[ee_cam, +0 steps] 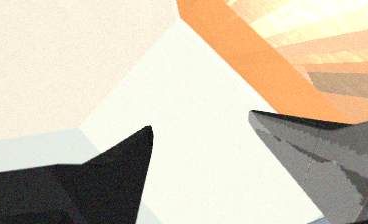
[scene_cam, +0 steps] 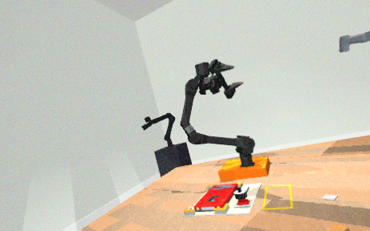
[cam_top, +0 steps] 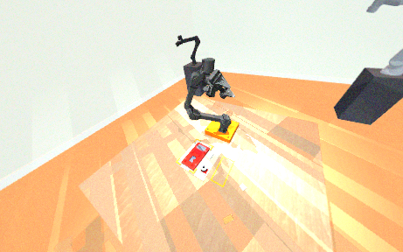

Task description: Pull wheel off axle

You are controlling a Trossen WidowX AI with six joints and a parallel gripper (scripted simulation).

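The wheel is 420 mm below my gripper tip, 220 mm ahead of it and 70 mm to the right of it. From my gripper tip the other things lie so: tan block (450 mm below, 390 mm ahead, 150 mm to the left); then small grey tile (450 mm below, 210 mm ahead, 170 mm to the left); then upright axle (420 mm below, 220 mm ahead, 70 mm to the right).
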